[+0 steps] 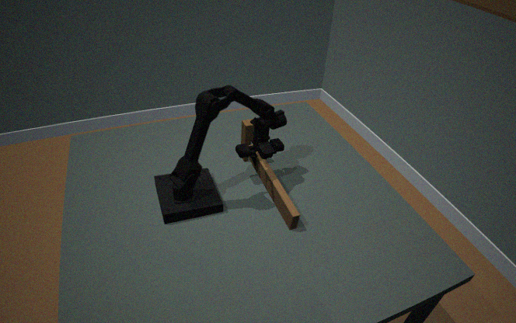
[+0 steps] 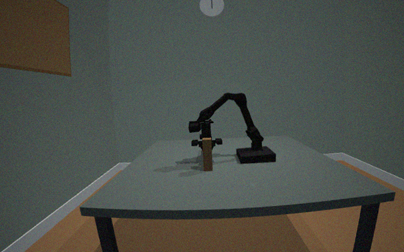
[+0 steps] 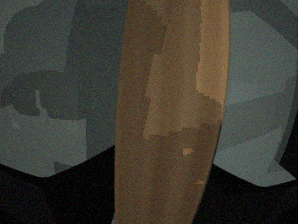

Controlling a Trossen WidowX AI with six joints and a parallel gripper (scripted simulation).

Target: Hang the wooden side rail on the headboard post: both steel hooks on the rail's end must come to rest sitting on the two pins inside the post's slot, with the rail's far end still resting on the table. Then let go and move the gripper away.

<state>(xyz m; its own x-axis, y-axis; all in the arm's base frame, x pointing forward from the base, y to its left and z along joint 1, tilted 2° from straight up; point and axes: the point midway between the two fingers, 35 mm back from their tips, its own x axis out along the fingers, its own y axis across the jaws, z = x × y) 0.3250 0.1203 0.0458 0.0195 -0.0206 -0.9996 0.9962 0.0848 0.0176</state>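
The headboard post lies 1 cm behind my gripper tip, 12 cm to the left of it and 4 cm above it.
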